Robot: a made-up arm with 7 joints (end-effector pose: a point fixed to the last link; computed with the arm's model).
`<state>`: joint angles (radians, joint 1 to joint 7).
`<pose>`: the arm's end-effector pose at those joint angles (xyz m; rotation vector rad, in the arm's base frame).
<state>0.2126 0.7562 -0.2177 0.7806 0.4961 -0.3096 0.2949</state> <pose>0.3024 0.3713 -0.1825 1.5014 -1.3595 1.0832</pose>
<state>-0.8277 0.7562 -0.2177 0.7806 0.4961 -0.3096 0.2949</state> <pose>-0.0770 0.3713 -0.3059 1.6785 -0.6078 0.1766</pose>
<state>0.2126 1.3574 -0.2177 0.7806 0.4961 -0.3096 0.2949</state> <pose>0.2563 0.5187 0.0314 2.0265 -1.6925 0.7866</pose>
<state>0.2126 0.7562 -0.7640 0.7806 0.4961 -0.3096 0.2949</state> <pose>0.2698 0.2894 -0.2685 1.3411 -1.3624 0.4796</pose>
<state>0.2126 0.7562 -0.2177 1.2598 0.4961 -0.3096 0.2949</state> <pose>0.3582 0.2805 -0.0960 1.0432 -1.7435 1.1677</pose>
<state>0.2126 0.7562 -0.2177 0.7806 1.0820 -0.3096 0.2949</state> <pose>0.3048 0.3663 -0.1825 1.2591 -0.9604 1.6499</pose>
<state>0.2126 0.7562 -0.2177 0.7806 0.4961 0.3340 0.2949</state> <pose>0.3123 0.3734 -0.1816 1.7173 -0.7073 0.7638</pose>
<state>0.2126 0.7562 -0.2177 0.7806 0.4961 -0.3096 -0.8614</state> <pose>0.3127 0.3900 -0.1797 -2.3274 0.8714 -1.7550</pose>
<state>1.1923 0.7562 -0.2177 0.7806 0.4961 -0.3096 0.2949</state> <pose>0.3945 0.3713 0.1838 0.9527 -1.9695 1.9425</pose>
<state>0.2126 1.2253 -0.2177 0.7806 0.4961 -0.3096 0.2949</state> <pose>0.2679 0.4981 -0.0224 1.9123 -1.6227 0.8634</pose>
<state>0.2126 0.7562 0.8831 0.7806 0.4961 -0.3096 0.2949</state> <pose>0.1787 0.5309 -0.0552 1.5950 -1.0731 2.3737</pose>
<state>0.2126 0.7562 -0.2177 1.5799 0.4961 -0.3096 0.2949</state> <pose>0.3600 0.2157 -0.0304 0.7009 -1.9612 1.1950</pose>
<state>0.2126 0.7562 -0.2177 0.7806 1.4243 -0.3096 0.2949</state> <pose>0.3066 0.3640 -0.1812 1.0748 -0.6930 1.9321</pose>
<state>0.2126 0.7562 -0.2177 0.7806 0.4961 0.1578 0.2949</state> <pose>0.3096 0.3726 -0.1813 1.6735 -0.8866 0.8549</pose>
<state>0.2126 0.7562 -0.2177 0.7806 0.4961 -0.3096 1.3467</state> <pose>0.2835 0.3706 -0.1768 0.6034 -1.3717 0.3846</pose>
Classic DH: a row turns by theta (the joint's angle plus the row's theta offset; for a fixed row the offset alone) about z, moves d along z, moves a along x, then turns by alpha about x. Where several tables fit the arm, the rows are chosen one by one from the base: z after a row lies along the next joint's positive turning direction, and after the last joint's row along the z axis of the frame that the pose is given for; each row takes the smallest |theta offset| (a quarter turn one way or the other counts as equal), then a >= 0, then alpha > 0; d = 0 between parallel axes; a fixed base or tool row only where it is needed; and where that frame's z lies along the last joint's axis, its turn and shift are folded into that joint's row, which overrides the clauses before.
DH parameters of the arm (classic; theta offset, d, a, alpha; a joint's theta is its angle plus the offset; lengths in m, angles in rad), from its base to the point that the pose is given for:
base (fixed): 0 0.087 0.005 1.5708
joint 1: 1.5708 -0.092 0.021 1.5708
joint 2: 1.5708 0.008 0.002 1.5708
joint 3: 1.5708 -0.234 0.029 1.5708
joint 4: 0 -0.022 0.001 -1.5708
joint 5: 0 -0.302 -0.019 -1.5708
joint 6: -1.5708 0.018 0.014 1.5708
joint 7: -0.1278 -0.0125 -0.0078 1.5993
tool (fixed): -1.3321 0.0181 0 0

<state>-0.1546 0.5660 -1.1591 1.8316 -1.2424 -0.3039 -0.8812</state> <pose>0.1289 -0.0690 -0.1856 0.0397 -2.7189 1.1715</pose>
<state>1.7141 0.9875 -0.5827 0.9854 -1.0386 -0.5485 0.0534</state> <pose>0.2680 0.3558 0.3778 -1.2475 1.7763 -0.0137</pose>
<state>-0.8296 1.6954 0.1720 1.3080 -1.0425 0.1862 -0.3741</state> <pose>0.3285 0.3899 -0.0550 -1.0506 1.9642 1.2644</pose>
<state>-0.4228 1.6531 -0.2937 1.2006 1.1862 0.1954 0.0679</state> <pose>0.2752 0.4406 -0.0620 2.0645 -0.9019 0.5011</pose>
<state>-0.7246 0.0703 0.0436 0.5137 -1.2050 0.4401 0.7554</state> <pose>-0.1681 0.1527 -0.3785 0.9892 -0.0961 -1.1932</pose>
